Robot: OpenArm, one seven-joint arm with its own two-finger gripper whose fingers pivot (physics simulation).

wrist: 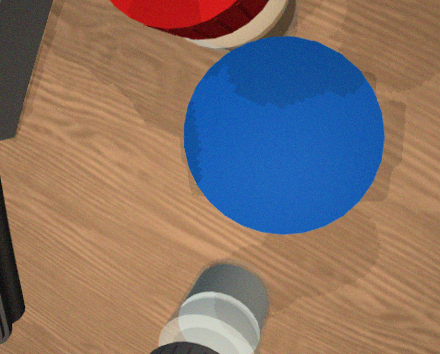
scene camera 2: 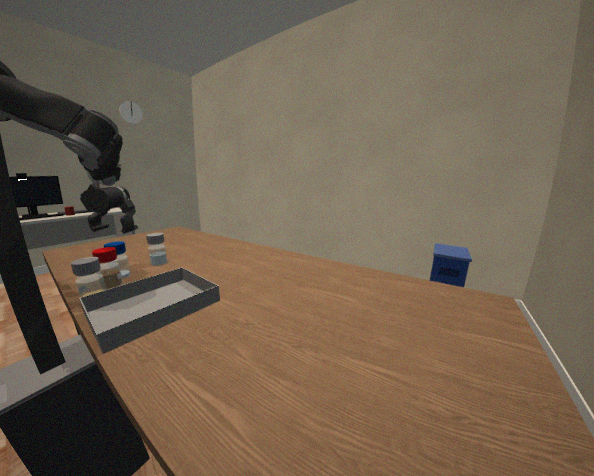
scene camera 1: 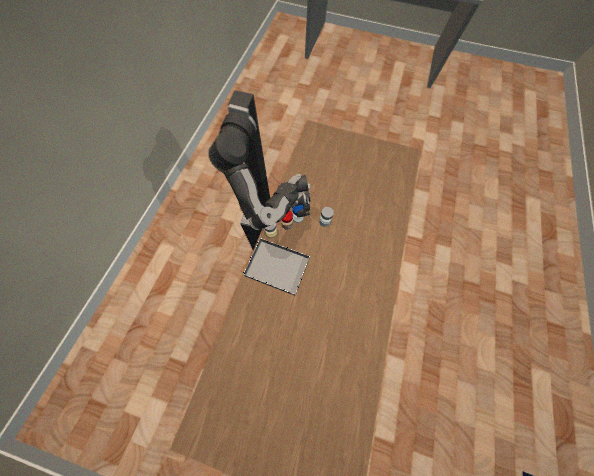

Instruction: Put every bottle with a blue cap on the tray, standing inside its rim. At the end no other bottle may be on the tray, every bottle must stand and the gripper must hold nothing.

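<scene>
One bottle with a blue cap point(scene camera 1: 298, 209) point(scene camera 2: 115, 247) point(wrist: 284, 135) stands upright on the table beside a red-capped bottle point(scene camera 1: 287, 217) point(scene camera 2: 104, 255) point(wrist: 185, 12). A grey-capped bottle point(scene camera 1: 271, 232) point(scene camera 2: 86, 266) stands on the red one's other side, close to the tray. Another grey-capped bottle point(scene camera 1: 327, 215) point(scene camera 2: 156, 245) point(wrist: 220, 310) stands apart. The grey tray point(scene camera 1: 302, 275) point(scene camera 2: 160, 318) point(wrist: 22, 60) holds no bottle. My gripper point(scene camera 1: 305, 201) point(scene camera 2: 114, 230) is open and empty, above the blue cap's level and close to it. In the wrist view, part of one finger shows at the left edge.
The arm's black column point(scene camera 2: 22, 260) stands at the table's edge near the tray. A blue bin point(scene camera 2: 450, 265) stands beyond the wooden table point(scene camera 1: 310, 350) point(scene camera 2: 350, 360). A desk with a monitor point(scene camera 2: 37, 191) is in the background.
</scene>
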